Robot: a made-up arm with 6 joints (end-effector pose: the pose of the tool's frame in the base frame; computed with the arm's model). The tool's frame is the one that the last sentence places.
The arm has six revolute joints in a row. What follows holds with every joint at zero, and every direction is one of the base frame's. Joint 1 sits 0.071 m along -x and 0.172 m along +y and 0.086 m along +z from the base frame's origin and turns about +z. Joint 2 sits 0.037 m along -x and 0.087 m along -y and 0.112 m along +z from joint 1 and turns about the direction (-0.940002, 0.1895, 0.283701). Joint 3 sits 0.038 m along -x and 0.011 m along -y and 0.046 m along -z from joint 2 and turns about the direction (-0.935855, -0.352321, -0.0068). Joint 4 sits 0.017 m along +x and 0.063 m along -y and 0.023 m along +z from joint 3 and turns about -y. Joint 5 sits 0.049 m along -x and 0.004 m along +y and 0.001 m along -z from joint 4 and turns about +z. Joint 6 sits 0.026 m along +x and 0.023 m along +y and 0.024 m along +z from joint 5 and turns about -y. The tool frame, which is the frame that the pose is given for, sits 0.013 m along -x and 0.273 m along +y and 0.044 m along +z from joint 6; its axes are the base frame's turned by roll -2.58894, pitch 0.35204 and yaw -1.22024 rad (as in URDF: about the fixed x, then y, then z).
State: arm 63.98 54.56 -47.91 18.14 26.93 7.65
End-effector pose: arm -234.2 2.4 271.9 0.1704 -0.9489 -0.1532 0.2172
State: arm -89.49 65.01 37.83 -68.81 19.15 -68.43
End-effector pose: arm -117.4 316.5 -46.9 0.4263 -0.4450 -0.5515 -0.5622
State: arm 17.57 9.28 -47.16 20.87 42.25 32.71
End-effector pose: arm -353.4 86.1 301.5 0.7356 -0.6602 0.1195 0.0941
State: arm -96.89 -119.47 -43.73 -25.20 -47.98 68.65
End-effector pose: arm -292.4 124.4 288.2 0.6958 0.6260 0.2326 -0.2643
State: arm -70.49 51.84 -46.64 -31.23 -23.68 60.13
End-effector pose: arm 8.7 210.5 145.4 0.0146 -0.2768 0.9335 -0.2276
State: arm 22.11 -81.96 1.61 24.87 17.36 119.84
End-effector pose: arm -201.2 226.8 388.1 0.6892 0.2630 0.2278 -0.6356
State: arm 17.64 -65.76 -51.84 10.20 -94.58 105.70
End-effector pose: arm 146.7 145.1 79.2 0.1639 -0.1717 0.9561 -0.1721
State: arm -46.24 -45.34 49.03 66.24 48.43 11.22
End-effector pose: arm -60.9 303.7 -82.6 0.0197 -0.6629 0.3040 -0.6839
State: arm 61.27 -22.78 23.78 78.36 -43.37 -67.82
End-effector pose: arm -153.2 113.5 373.9 0.5736 -0.7087 0.2486 0.3269
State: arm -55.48 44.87 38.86 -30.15 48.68 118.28
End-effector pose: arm -307.7 439.6 108.1 0.3507 -0.8495 0.2324 -0.3182
